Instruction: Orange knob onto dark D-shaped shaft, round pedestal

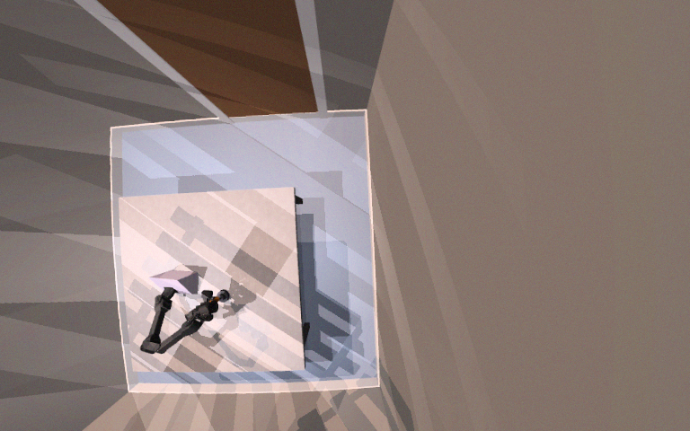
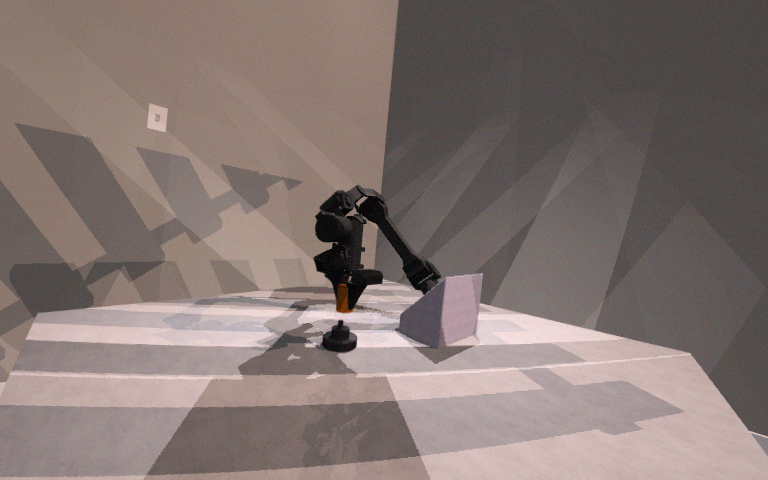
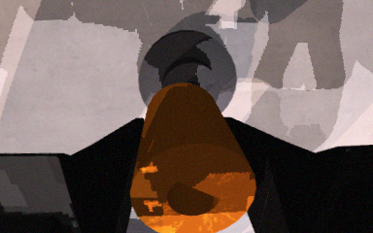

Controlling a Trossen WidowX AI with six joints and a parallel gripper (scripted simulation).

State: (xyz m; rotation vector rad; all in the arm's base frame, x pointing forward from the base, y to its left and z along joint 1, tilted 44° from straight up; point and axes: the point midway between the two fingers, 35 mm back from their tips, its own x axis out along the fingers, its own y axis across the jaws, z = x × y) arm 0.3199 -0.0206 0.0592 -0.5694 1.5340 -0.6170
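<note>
Right now my gripper tip is 70 mm above the dark round pedestal and 10 mm to the left of it. Round my gripper tip: orange knob: 20 mm above.
</note>
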